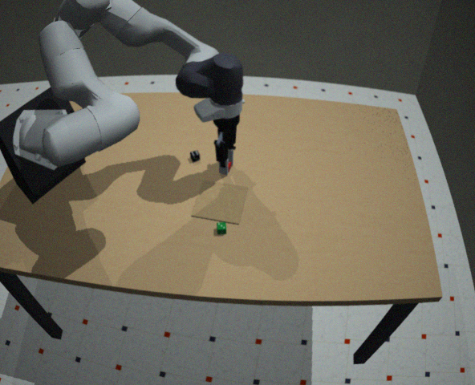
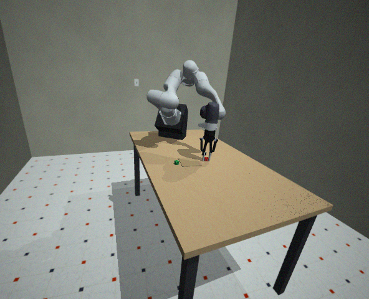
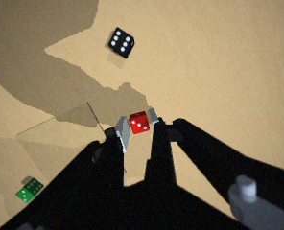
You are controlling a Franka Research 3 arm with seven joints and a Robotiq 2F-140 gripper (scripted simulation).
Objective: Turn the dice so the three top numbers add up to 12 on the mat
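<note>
The red die lies 20 mm below my hand. The rest, counted from my hand: tan mat 120 mm to the right, 60 mm behind, 30 mm below; black die 80 mm to the left, 80 mm behind, 20 mm below; green die 220 mm to the right, 90 mm behind, 20 mm below.
</note>
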